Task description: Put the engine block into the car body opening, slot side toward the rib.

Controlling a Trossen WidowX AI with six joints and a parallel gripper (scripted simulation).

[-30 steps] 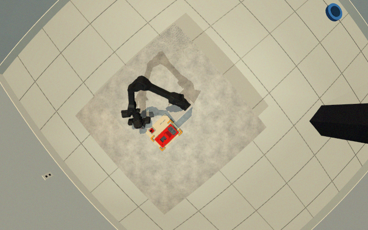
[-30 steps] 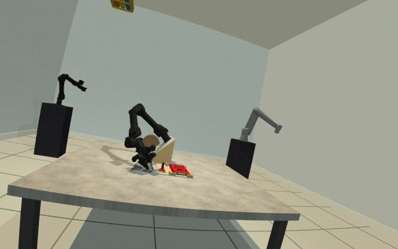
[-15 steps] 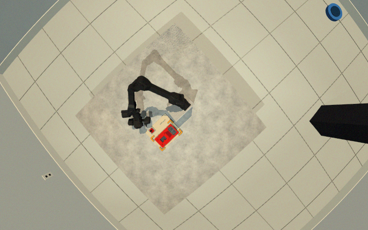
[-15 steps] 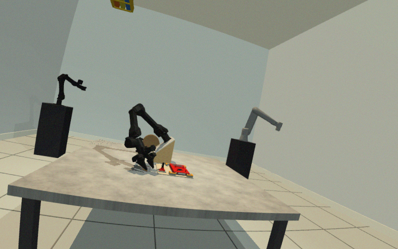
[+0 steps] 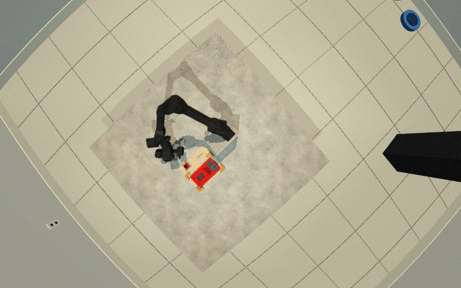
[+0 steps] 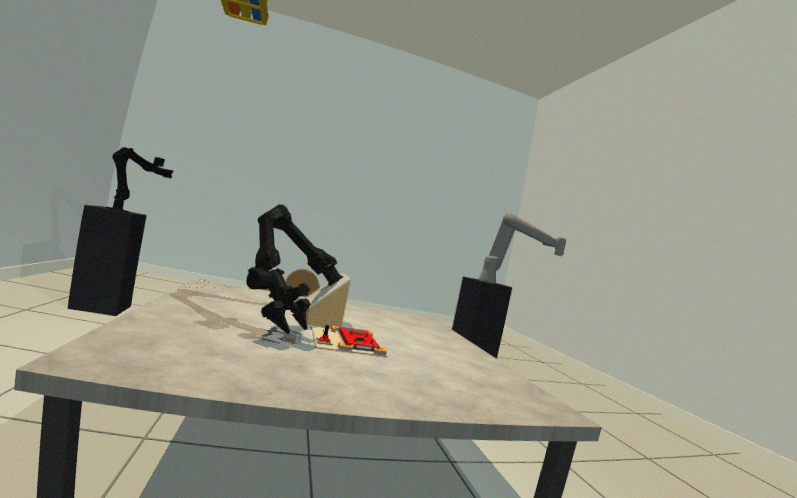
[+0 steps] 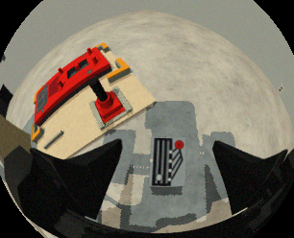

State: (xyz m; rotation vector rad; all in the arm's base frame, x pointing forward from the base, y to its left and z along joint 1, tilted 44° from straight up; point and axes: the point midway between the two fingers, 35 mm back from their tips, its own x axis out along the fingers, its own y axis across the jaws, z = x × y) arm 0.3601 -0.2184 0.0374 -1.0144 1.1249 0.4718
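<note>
The grey engine block is 1 cm behind my gripper tip, 1 cm to the right of it and 2 cm below it.
</note>
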